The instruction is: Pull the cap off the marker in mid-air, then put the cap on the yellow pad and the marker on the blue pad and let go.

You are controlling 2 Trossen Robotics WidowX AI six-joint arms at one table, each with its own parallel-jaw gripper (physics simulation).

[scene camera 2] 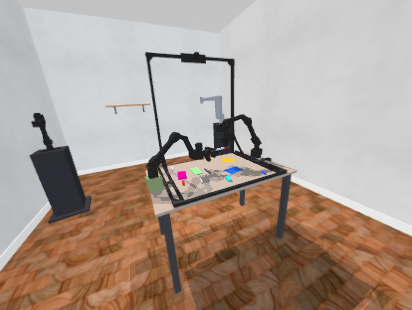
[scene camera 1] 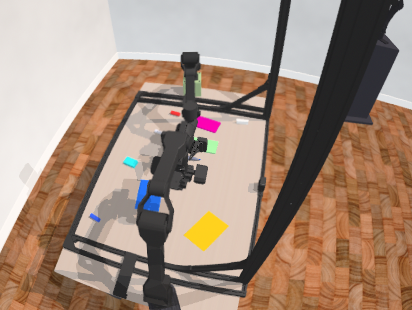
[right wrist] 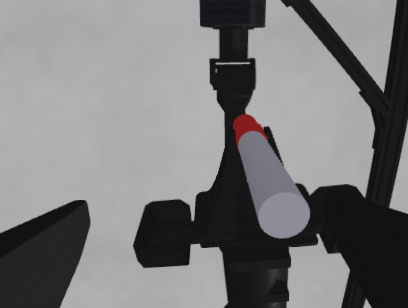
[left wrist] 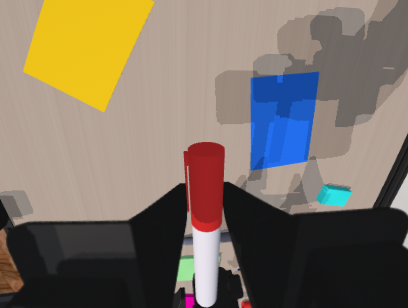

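Pixels of known places: left gripper, between the fingertips: (scene camera 2: 225, 148) (right wrist: 249, 130) (left wrist: 204, 189); right gripper, between the fingertips: (scene camera 2: 218, 150) (right wrist: 208, 208) (left wrist: 237, 287); left arm's base, origin of its link: (scene camera 2: 256, 149) (scene camera 1: 161, 299) (right wrist: 233, 27); right arm's base, origin of its link: (scene camera 2: 153, 176).
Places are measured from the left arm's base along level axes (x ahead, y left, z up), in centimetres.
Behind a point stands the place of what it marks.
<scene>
The red cap (left wrist: 206, 187) @[x 39.2, y -15.8, z 10.4 cm] (right wrist: 244, 123) @[x 40.2, y -15.8, z 8.6 cm] is on the white marker (left wrist: 206, 265) @[x 45.0, y -18.4, z 10.2 cm] (right wrist: 272, 180) @[x 49.4, y -19.9, z 8.2 cm], held in mid-air. My left gripper (left wrist: 204, 189) @[x 40.2, y -16.2, z 9.1 cm] is shut on the cap. My right gripper is open, and nothing is gripped by its fingers. In the right wrist view the marker's white blunt end faces the camera, inside the gap and closer to the right-hand finger. In the left wrist view the right gripper shows dark behind the marker's far end. The yellow pad (scene camera 1: 206, 231) @[x 25.8, y -22.5, z -8.7 cm] (scene camera 2: 228, 160) @[x 26.6, y -21.1, z -9.3 cm] (left wrist: 85, 50) @[x 27.3, y -23.4, z -8.7 cm] and the blue pad (scene camera 1: 144, 192) @[x 49.6, y -1.4, z -8.7 cm] (scene camera 2: 233, 170) @[x 48.7, y -2.7, z -8.7 cm] (left wrist: 292, 145) @[x 52.2, y -2.7, z -8.7 cm] lie on the table.
A cyan block (scene camera 1: 130, 162) @[x 66.2, y 2.8, z -7.3 cm] (left wrist: 334, 195) @[x 65.9, y 2.4, z -7.3 cm] lies near the blue pad. A small blue block (scene camera 1: 95, 217) @[x 40.6, y 22.0, z -6.7 cm], a green pad (scene camera 1: 213, 146) @[x 66.2, y -36.7, z -8.0 cm], a magenta pad (scene camera 1: 208, 124) @[x 80.6, y -38.2, z -8.0 cm], a red block (scene camera 1: 175, 113) @[x 91.9, y -23.6, z -7.0 cm] and a white block (scene camera 1: 242, 121) @[x 77.5, y -55.1, z -6.9 cm] lie on the table. A black frame (scene camera 1: 107, 160) @[x 71.8, y 15.0, z -8.1 cm] borders it.
</scene>
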